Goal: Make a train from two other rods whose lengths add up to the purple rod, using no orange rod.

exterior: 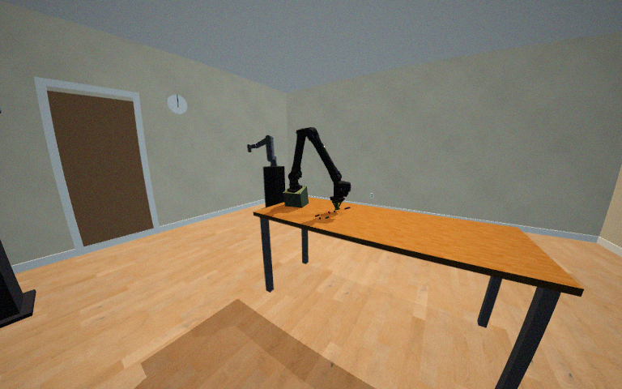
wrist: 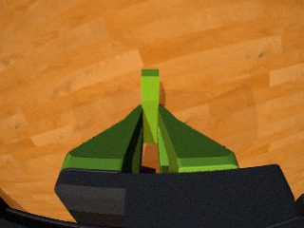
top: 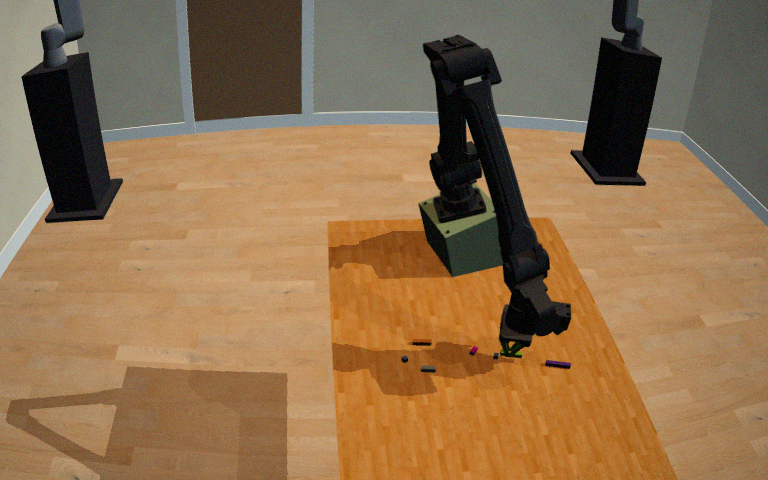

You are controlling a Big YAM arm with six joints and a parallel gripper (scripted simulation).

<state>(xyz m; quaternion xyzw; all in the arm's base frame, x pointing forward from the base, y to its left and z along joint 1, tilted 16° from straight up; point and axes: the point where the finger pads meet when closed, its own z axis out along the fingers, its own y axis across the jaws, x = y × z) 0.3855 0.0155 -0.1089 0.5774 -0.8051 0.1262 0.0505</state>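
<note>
My gripper is now 10 mm to the right of the lime rod. From my hand the other things lie so: grey rod (180 mm to the right, 20 mm below, 10 mm ahead); then purple rod (110 mm to the left, 40 mm ahead, 20 mm below); then magenta rod (70 mm to the right, 30 mm behind, 20 mm below).
</note>
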